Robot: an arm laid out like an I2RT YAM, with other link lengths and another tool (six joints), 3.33 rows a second.
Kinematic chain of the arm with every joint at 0, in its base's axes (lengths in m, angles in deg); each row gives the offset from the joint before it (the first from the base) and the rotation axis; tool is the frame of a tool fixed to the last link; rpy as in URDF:
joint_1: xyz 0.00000 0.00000 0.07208 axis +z
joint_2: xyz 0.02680 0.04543 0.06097 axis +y
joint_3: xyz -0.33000 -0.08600 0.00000 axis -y
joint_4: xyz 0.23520 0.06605 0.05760 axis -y
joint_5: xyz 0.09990 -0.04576 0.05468 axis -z
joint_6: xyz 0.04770 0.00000 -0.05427 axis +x
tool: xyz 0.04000 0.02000 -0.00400 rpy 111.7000 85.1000 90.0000
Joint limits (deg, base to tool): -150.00..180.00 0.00..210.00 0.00..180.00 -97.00..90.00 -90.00..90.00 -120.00..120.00
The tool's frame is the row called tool.
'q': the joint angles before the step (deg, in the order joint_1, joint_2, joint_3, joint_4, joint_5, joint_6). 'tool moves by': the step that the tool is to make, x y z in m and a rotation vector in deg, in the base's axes. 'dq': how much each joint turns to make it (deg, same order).
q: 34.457, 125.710, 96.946, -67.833, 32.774, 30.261
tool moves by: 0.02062, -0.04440, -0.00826, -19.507, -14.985, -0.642
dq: -2.120, 0.087, -7.016, 7.607, 24.546, 1.791
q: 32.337, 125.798, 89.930, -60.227, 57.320, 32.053
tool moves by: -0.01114, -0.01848, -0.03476, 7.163, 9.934, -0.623
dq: -3.191, 0.000, -6.206, 6.098, -10.907, -6.055
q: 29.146, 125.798, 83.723, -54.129, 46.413, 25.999
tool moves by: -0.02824, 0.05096, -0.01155, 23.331, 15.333, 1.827
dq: 2.382, -0.023, 0.765, -0.656, -27.780, -2.908
